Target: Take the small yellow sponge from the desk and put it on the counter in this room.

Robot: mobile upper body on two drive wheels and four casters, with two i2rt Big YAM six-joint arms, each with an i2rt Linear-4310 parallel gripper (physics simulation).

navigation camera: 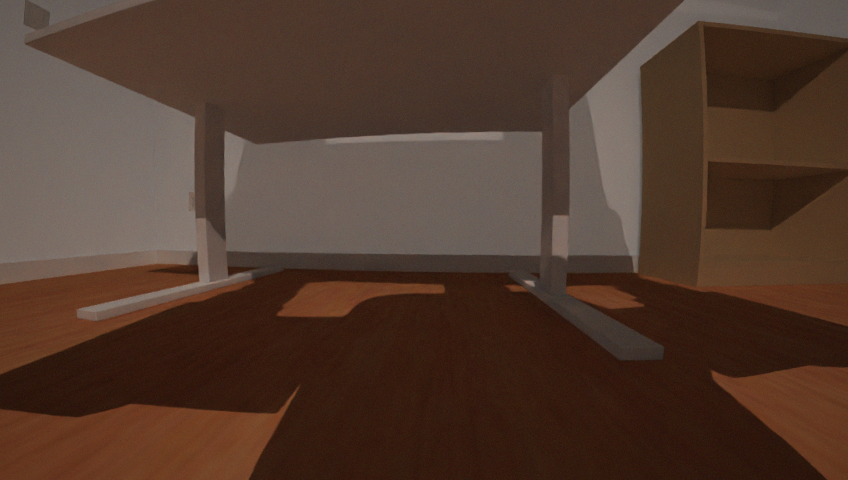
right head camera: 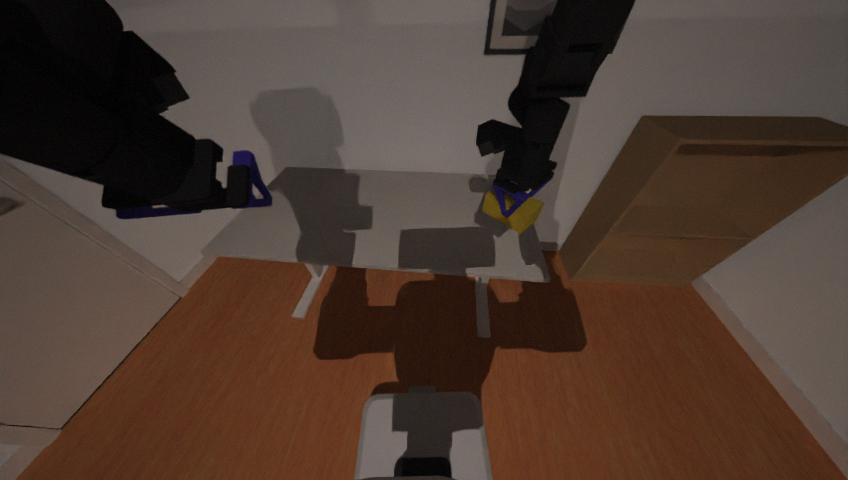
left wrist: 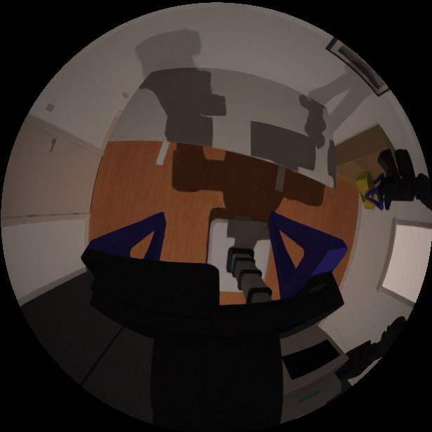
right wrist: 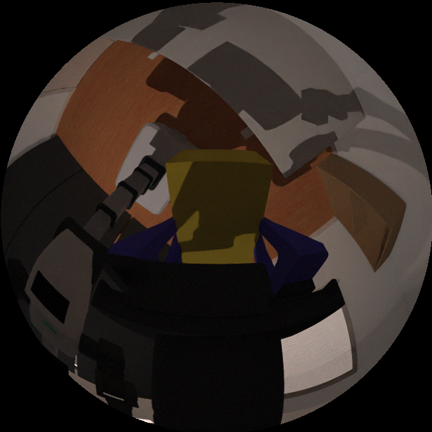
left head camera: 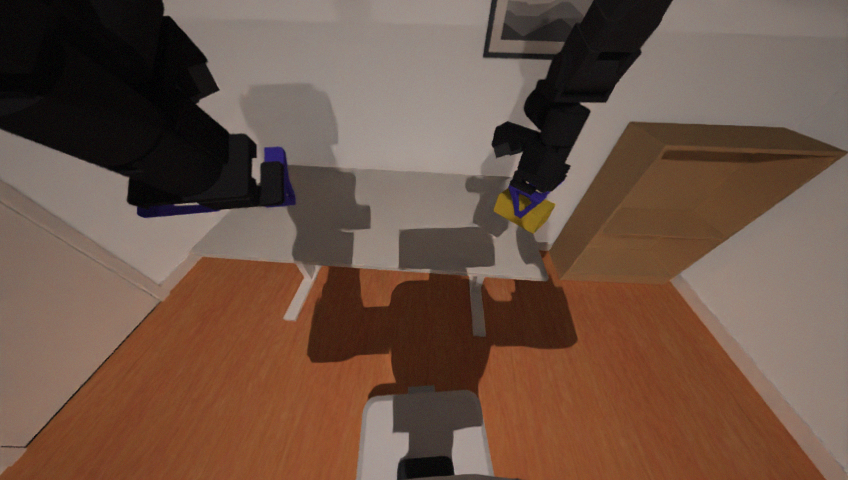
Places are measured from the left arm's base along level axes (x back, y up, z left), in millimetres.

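Pixels of known places: left gripper, fingertip midpoint: (right head camera: 236, 204) (left head camera: 257, 203); right gripper, fingertip midpoint: (right head camera: 513, 209) (left head camera: 525, 210).
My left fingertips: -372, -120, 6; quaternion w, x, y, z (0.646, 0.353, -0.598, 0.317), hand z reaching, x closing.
Behind a point stands the place of what it marks, as x, y, z.
The yellow sponge (left head camera: 537, 216) {-439, -218, -451} (right head camera: 523, 217) {-438, -221, -452} (left wrist: 366, 183) (right wrist: 220, 200) is a block held between the blue fingers of my right gripper (left head camera: 523, 205) {-487, -240, -451} (right head camera: 510, 205) {-487, -240, -451} (right wrist: 217, 217). That gripper is shut on it. In both head views the sponge overlaps the right end of the white desk (left head camera: 380, 246) {-800, -690, -62} (right head camera: 380, 249) {-782, -690, -63} (left wrist: 232, 135) (right wrist: 282, 155), and it appears raised above the surface. My left gripper (left wrist: 216, 217) is open, its fingers wide apart with nothing between them. It is at the left in the head views. A counter does not show in these views.
The desk's underside (navigation camera: 386, 71) and its two legs stand ahead in the navigation view. A wooden bookcase (left head camera: 714, 136) {-1126, -350, -1654} (right head camera: 743, 126) {-1148, -350, -1708} (navigation camera: 669, 178) {-1177, -954, -1351} stands right of the desk, against the wall. A door (left head camera: 59, 333) {-666, -1118, 1600} (right head camera: 77, 309) {-709, -1011, 1595} is at the left. A framed picture (left head camera: 487, 35) {-1426, -31, -561} hangs behind.
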